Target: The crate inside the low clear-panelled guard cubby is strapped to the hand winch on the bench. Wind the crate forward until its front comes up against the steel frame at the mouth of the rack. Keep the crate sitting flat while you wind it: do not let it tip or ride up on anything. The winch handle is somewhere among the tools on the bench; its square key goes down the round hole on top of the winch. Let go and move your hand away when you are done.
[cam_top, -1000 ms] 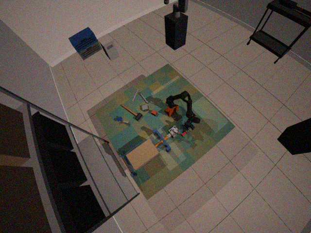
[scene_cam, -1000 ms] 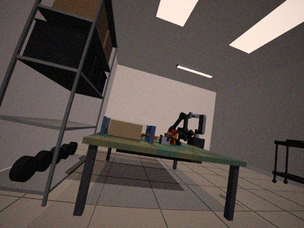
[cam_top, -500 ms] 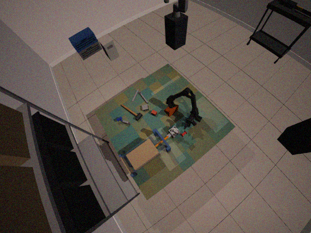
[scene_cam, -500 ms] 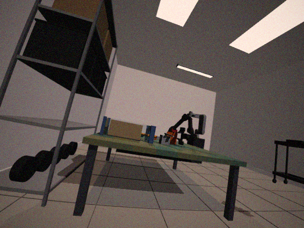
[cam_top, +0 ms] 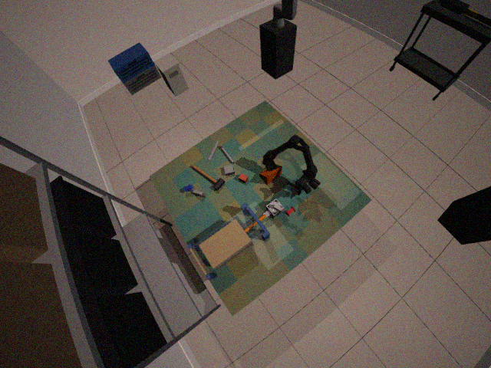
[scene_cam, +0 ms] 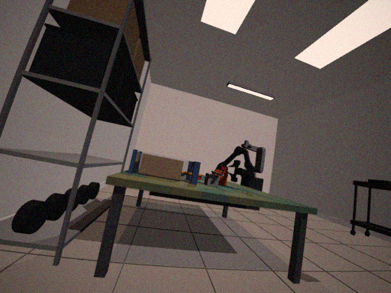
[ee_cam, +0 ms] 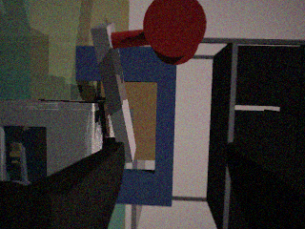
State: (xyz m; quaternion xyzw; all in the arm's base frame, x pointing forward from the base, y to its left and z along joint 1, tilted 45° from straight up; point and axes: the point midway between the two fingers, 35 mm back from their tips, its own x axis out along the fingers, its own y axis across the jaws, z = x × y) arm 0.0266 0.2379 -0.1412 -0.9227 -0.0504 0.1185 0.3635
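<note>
Now: gripper tip 9 cm short of the red-knobbed crank handle, 3 cm to the right of it and 4 cm above it. Also, from my gripper tip: red knob: 7 cm ahead, 7 cm to the left, 1 cm below; winch: 10 cm ahead, 3 cm to the right, 12 cm below; grey block: 20 cm ahead, 51 cm to the right, 14 cm below.
</note>
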